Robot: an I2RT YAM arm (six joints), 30 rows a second.
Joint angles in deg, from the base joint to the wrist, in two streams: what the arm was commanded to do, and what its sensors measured. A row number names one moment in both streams.
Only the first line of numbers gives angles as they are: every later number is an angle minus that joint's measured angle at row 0.
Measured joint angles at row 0:
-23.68 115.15 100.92 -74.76 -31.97 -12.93
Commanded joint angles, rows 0 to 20:
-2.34 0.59 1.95 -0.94 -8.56 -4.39
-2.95 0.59 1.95 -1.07 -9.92 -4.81
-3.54 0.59 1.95 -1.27 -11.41 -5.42
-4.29 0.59 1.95 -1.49 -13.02 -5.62
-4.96 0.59 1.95 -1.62 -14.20 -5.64
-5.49 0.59 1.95 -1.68 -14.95 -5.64
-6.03 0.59 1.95 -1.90 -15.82 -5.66
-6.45 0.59 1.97 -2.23 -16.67 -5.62
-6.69 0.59 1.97 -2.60 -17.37 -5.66
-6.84 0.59 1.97 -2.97 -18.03 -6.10
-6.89 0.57 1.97 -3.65 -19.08 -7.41
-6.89 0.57 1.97 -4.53 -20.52 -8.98
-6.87 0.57 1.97 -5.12 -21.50 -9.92
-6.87 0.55 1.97 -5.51 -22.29 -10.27
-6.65 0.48 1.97 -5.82 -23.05 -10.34
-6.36 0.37 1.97 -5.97 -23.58 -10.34
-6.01 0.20 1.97 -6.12 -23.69 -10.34
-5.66 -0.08 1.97 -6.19 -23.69 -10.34
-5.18 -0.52 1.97 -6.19 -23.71 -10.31
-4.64 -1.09 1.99 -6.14 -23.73 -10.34
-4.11 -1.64 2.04 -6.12 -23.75 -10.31
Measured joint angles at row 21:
-5.58 0.22 0.07 -6.25 -21.18 -8.92
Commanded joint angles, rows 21 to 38:
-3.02 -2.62 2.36 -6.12 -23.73 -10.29
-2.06 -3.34 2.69 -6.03 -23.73 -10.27
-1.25 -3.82 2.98 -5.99 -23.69 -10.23
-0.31 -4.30 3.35 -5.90 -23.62 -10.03
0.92 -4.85 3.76 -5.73 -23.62 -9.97
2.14 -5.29 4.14 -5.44 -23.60 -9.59
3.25 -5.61 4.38 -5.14 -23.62 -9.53
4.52 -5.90 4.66 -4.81 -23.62 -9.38
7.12 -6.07 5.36 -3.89 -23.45 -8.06
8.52 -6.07 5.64 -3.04 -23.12 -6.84
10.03 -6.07 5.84 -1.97 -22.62 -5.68
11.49 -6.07 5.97 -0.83 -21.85 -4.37
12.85 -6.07 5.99 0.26 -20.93 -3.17
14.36 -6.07 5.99 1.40 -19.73 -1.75
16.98 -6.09 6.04 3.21 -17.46 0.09
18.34 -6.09 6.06 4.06 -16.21 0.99
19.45 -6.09 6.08 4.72 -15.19 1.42
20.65 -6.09 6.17 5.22 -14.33 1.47
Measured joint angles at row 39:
17.24 -4.43 4.57 3.93 -18.57 -2.16
